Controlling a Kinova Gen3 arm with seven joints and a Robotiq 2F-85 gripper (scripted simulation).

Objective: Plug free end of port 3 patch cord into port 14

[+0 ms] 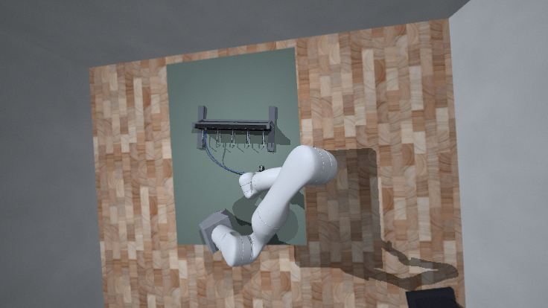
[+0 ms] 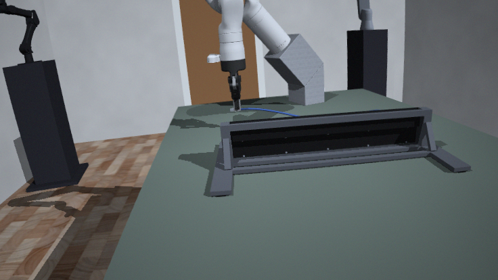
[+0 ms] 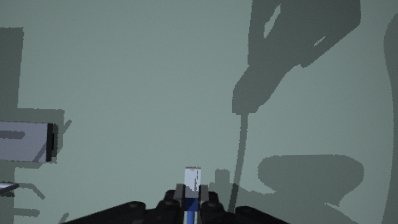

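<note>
Right now my hand is 1 cm to the left of the plug and 1 cm above it.
</note>
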